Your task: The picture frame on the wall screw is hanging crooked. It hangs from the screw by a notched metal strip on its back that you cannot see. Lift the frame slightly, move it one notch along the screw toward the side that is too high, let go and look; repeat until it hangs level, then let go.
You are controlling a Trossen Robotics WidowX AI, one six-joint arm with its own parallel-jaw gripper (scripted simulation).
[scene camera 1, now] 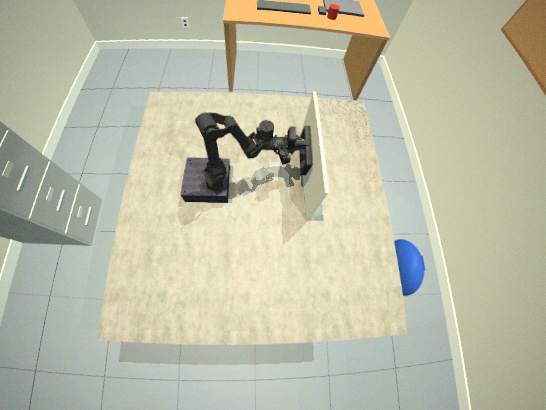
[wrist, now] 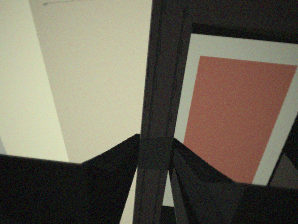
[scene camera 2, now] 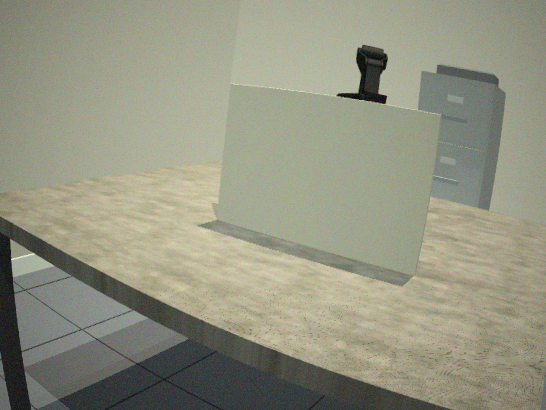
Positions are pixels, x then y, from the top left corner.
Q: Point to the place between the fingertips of my gripper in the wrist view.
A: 154,141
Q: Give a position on a wall panel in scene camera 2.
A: At 350,177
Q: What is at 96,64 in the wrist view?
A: A wall panel.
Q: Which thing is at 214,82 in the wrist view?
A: A picture frame.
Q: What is my gripper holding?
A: A picture frame.
